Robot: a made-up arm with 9 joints.
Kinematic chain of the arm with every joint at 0, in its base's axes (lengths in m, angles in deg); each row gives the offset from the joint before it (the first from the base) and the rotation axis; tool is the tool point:
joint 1: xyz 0 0 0.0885 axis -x
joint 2: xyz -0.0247 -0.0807 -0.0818 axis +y
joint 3: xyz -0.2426 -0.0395 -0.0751 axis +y
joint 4: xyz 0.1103 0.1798 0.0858 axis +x
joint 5: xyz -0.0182 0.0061 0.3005 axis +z
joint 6: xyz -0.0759 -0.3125 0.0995 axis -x
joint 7: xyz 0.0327 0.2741 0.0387 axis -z
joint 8: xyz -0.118 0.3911 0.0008 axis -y
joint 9: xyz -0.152 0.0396 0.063 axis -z
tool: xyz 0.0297 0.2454 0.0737
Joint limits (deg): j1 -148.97..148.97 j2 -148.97..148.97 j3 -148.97..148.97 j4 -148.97..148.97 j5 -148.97..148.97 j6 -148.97..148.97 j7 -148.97..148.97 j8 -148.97..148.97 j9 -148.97..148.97
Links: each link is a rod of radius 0.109 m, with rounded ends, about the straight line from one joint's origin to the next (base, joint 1, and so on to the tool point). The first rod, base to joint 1, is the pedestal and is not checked.
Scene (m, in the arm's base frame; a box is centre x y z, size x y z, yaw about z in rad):
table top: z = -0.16
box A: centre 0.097 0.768 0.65 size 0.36 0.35 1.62 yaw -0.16
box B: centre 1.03 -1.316 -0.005 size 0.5 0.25 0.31 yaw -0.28
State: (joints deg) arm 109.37 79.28 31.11 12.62 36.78 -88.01 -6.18 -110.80 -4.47
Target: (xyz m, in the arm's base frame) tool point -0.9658 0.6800 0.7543
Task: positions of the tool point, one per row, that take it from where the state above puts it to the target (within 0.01 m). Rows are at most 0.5 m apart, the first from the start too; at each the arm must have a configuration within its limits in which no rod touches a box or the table.
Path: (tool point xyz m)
1: 1.0819 -0.0341 0.8044
2: 0.9863 0.2587 0.8884
3: 0.7591 0.4240 1.0544
4: 0.4613 0.4152 1.2399
5: 0.1591 0.2403 1.3753
6: -0.0927 -0.0484 1.4120
7: -0.4326 0.2531 1.3376
8: -0.7340 0.5181 1.1055
9: -0.9658 0.6800 0.7543

